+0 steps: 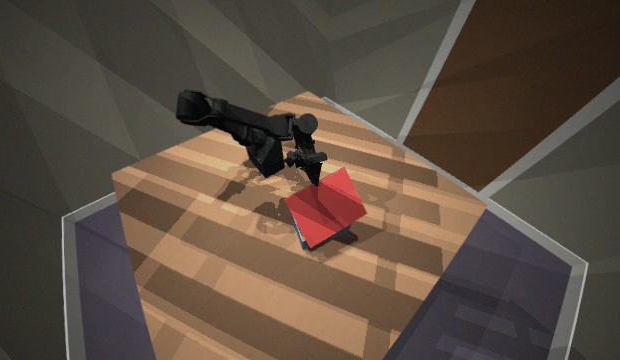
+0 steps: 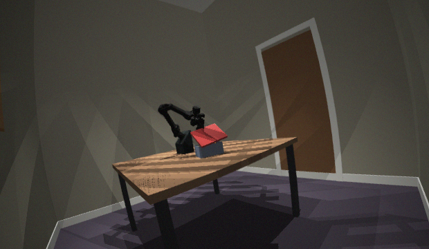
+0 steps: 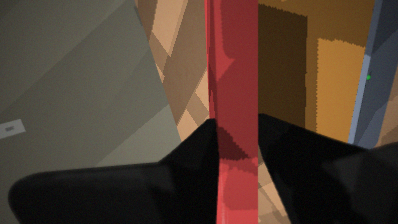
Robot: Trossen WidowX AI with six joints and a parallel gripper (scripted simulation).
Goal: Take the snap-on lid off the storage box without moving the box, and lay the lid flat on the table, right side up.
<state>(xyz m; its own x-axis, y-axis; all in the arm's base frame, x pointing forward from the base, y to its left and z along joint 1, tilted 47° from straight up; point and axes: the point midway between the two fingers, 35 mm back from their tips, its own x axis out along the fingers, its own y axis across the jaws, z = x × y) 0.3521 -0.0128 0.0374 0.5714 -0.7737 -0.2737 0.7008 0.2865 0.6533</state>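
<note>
Right now the red lid is 7 cm ahead of my gripper tip, 1 cm to the right of it and 5 cm below it. Round my gripper tip: box 5 cm ahead, 2 cm to the right, 16 cm below.
</note>
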